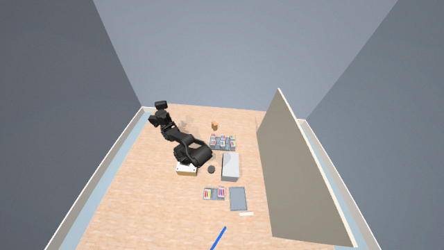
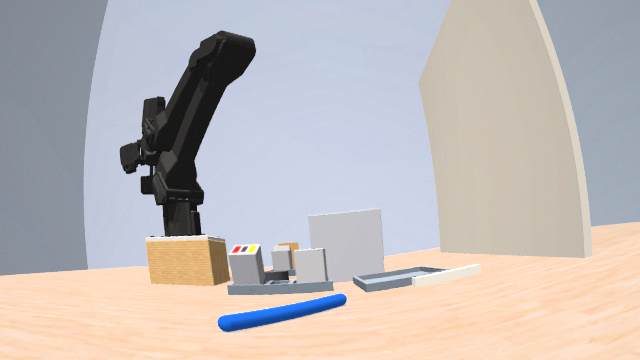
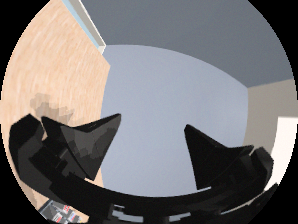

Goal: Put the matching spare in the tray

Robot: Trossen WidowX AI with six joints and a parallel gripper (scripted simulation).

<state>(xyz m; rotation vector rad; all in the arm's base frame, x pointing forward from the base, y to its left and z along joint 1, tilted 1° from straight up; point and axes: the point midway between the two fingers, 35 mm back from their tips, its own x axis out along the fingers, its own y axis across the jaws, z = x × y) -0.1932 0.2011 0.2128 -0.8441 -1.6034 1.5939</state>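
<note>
The rack lies 43 cm ahead of my gripper tip, 37 cm to the right of it and 28 cm below it. The rest, counted from my gripper tip: small brown block 32 cm ahead, 14 cm to the left, 25 cm below; mounted unit 49 cm ahead, 19 cm to the right, 24 cm below; black disc 38 cm ahead, 23 cm to the right, 28 cm below.
</note>
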